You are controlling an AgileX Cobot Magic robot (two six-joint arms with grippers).
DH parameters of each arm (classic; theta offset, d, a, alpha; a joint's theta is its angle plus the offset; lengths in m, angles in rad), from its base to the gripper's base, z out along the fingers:
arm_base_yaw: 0 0.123 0 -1.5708
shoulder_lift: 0.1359 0 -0.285 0
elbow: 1.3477 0 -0.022 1.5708
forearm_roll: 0 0.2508 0 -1.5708
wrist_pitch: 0 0 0.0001 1.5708
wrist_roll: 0 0.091 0 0
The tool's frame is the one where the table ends.
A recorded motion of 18 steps. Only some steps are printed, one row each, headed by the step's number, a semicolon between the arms.
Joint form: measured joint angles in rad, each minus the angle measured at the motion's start. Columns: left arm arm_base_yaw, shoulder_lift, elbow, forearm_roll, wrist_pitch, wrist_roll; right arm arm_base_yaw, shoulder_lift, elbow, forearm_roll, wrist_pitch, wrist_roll.
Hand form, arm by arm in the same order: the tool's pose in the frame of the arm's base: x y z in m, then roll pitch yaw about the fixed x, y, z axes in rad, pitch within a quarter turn. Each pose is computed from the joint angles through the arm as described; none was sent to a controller.
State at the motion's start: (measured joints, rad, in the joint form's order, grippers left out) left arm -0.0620 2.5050 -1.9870 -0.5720 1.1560 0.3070; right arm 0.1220 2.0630 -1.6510 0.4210 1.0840 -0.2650
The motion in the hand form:
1: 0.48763 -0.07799 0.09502 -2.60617 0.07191 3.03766; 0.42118 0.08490 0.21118 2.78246 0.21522 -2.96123
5: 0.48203 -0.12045 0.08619 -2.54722 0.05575 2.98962; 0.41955 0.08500 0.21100 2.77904 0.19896 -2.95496
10: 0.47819 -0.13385 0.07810 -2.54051 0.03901 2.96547; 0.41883 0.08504 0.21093 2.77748 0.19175 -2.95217
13: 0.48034 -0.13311 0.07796 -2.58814 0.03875 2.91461; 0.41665 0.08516 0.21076 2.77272 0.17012 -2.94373
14: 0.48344 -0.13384 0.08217 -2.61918 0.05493 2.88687; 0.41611 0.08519 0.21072 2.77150 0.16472 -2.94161
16: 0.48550 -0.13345 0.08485 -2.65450 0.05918 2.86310; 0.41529 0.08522 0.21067 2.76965 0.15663 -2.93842
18: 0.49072 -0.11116 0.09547 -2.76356 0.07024 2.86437; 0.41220 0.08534 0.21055 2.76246 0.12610 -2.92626
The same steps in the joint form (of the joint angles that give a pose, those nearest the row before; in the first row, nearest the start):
1: -0.0020 0.0070 -0.0060 -0.0200 0.0070 0.0000; 0.0000 0.0000 0.0000 0.0000 0.0070 0.0000
5: -0.0800 0.0380 -0.0210 -0.0840 0.0090 0.0000; 0.0000 0.0000 0.0000 0.0000 0.0250 0.0000
10: -0.1070 0.0560 -0.0230 -0.0910 0.0100 0.0000; 0.0000 0.0000 0.0000 0.0000 0.0330 0.0000
13: -0.1120 0.0720 -0.0660 -0.0290 0.0420 0.0000; 0.0000 0.0000 0.0000 0.0000 0.0570 0.0000
14: -0.1170 0.0770 -0.1000 0.0070 0.0550 0.0000; 0.0000 0.0000 0.0000 0.0000 0.0630 0.0000
16: -0.1210 0.0820 -0.1280 0.0480 0.0700 -0.0060; 0.0000 0.0000 0.0000 0.0000 0.0720 0.0000
18: -0.0930 0.0560 -0.1350 0.1630 0.0700 -0.0300; 0.0000 0.0000 0.0000 0.0000 0.1060 0.0000

